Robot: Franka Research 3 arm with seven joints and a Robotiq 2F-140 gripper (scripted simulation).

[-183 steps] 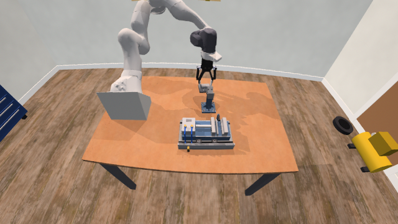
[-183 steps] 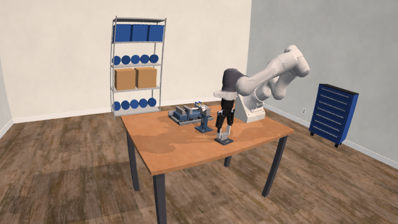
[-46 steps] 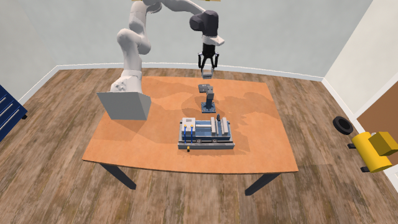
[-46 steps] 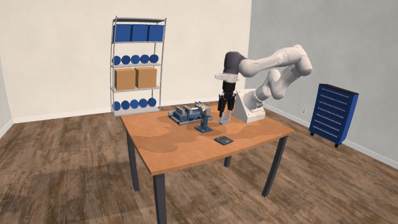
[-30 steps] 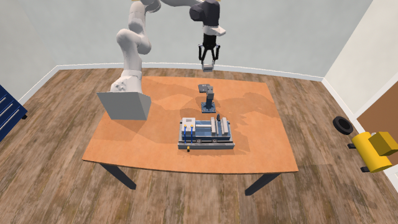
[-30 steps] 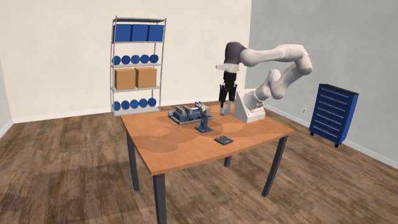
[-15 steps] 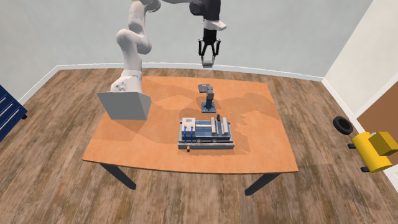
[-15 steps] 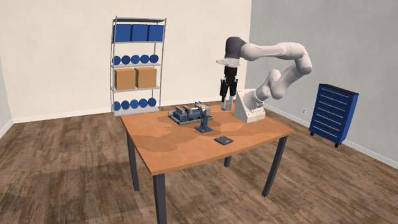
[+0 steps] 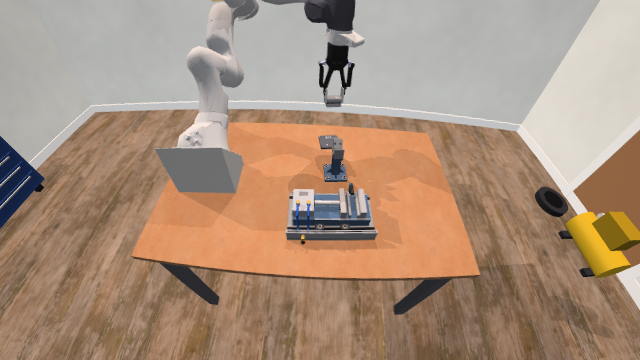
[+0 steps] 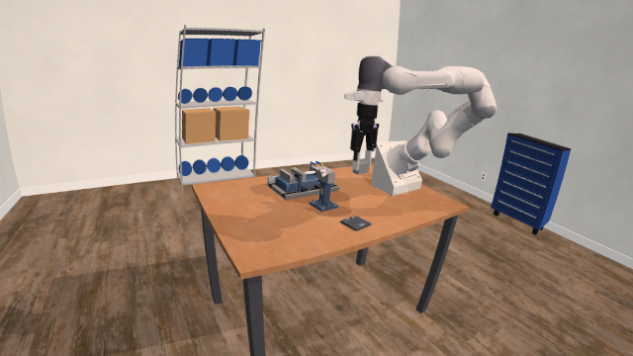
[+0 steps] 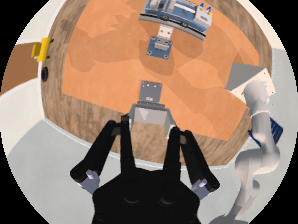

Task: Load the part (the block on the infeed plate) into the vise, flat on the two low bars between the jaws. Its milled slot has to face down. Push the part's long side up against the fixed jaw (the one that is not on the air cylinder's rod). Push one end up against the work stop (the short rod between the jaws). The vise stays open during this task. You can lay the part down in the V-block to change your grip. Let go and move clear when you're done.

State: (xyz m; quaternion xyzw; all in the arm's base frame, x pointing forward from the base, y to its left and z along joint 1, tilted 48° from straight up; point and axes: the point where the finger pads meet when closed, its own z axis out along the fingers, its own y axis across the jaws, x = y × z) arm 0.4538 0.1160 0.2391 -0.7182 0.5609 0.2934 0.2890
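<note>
My hand is 30 mm above the part and 10 mm to the left of it. Also, from my hand: fixed jaw (390 mm to the right, 180 mm below, 120 mm ahead); then air cylinder (400 mm to the right, 180 mm below, 80 mm behind); then infeed plate (250 mm below, 10 mm to the left).
</note>
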